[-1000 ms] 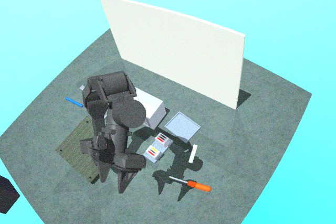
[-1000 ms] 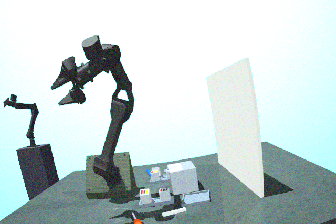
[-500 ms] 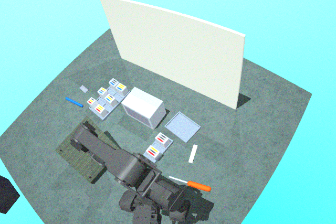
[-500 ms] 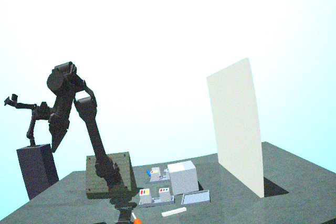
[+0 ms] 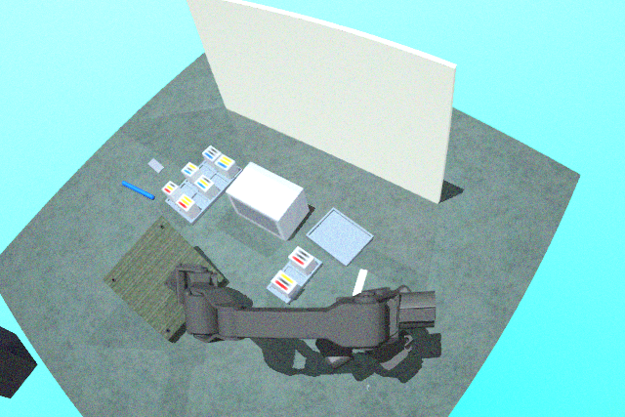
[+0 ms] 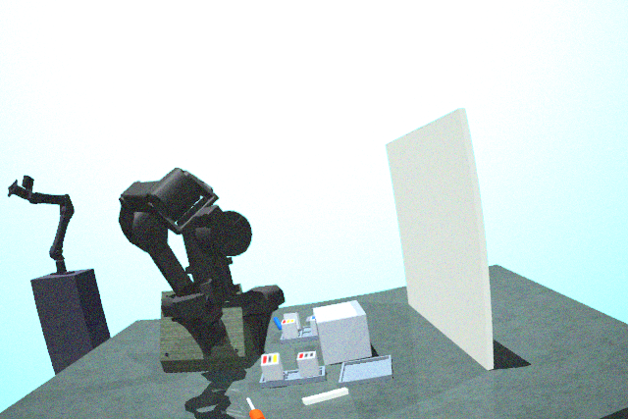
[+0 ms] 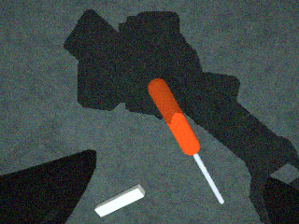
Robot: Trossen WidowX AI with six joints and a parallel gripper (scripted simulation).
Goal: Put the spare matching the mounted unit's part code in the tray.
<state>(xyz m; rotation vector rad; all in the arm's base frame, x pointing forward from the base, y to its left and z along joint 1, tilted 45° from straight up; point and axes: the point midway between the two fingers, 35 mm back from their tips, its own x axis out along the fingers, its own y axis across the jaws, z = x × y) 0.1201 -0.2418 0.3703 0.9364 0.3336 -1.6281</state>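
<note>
My gripper tip is now 210 mm short of the spare, 640 mm to the right of it and 100 mm above it. Round my gripper tip: white panel: 400 mm ahead, 420 mm to the left, 80 mm above; then mounted unit: 170 mm ahead, 420 mm to the left, 90 mm below; then tray: 200 mm ahead, 230 mm to the left, 140 mm below.
</note>
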